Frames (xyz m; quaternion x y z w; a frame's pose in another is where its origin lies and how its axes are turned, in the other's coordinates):
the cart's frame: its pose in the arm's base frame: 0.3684 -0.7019 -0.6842 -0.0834 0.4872 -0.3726 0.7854
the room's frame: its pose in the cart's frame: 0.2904 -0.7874 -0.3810 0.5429 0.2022 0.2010 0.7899
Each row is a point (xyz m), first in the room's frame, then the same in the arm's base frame.
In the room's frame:
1: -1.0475 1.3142 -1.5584
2: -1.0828 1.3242 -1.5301
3: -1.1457 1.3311 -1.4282
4: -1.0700 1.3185 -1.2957
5: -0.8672 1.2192 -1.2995
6: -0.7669 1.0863 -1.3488
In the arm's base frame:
1: 0.5012 0.4377 0.4917
2: 0.4968 0.4161 0.5325
3: 0.4798 0.3260 0.6098
4: 0.4999 0.1828 0.5594
5: 0.4885 0.1472 0.3366
6: 0.4053 0.1695 0.1859

